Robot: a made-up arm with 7 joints.
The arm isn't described. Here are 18 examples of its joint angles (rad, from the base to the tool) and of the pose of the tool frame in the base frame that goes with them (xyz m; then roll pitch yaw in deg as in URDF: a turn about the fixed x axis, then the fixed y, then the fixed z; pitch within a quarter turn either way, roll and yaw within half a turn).
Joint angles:
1: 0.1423 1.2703 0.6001 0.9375 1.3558 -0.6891 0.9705
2: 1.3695 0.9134 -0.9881 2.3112 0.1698 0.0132 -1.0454
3: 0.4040 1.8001 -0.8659 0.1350 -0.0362 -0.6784 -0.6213
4: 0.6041 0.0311 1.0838 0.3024 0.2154 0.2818 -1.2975
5: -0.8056 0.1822 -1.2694 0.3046 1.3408 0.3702 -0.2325
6: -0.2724 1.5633 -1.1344 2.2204 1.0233 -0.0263 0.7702
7: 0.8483 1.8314 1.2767 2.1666 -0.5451 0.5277 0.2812
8: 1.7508 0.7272 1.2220 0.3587 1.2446 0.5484 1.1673
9: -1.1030 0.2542 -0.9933 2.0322 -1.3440 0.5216 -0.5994
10: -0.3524 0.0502 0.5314 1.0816 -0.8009 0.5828 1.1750
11: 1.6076 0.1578 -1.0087 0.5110 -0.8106 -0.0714 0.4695
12: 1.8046 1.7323 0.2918 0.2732 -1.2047 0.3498 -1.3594
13: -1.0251 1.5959 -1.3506 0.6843 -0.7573 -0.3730 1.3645
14: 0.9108 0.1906 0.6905 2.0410 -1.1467 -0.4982 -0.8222
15: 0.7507 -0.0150 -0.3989 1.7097 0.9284 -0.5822 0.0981
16: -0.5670 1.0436 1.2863 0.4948 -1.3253 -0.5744 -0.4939
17: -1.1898 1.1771 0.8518 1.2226 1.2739 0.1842 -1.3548
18: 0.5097 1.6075 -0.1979 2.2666 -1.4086 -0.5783 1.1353
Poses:
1: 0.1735 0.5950 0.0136 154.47 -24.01 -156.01
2: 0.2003 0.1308 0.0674 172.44 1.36 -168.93
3: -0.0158 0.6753 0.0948 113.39 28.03 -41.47
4: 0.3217 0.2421 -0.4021 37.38 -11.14 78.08
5: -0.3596 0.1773 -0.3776 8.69 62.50 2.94
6: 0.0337 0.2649 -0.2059 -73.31 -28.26 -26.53
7: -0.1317 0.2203 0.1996 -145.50 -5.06 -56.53
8: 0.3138 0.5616 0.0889 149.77 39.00 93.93
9: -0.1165 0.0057 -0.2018 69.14 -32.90 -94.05
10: 0.0542 0.2936 -0.4282 -26.41 5.65 -8.37
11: 0.5025 0.1284 0.0866 79.81 18.66 -105.06
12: -0.1162 0.6656 0.0417 160.65 -52.10 34.96
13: -0.1089 0.6304 -0.1083 -146.21 -14.37 -133.80
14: 0.2030 0.3311 0.0696 -135.01 0.46 -84.23
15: 0.3305 0.0535 -0.0050 -164.62 -5.08 120.20
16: -0.0496 0.6464 -0.1427 93.72 22.67 -44.77
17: 0.0917 0.5569 -0.1374 103.25 -53.47 11.98
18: 0.1889 0.2582 0.0647 -75.46 68.99 130.53
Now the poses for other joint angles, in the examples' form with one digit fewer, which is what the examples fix.
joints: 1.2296 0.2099 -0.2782 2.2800 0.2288 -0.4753 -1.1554
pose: 0.164 0.124 0.144 -143.9 38.7 152.6
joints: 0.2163 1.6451 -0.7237 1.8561 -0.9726 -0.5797 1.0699
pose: 0.216 0.362 -0.107 -26.3 17.8 -162.2
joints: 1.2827 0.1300 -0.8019 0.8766 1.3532 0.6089 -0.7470
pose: 0.470 0.071 0.006 -21.4 -59.5 21.7
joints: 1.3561 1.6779 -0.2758 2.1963 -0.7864 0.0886 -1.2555
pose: 0.087 0.277 0.189 -104.5 40.2 -46.7
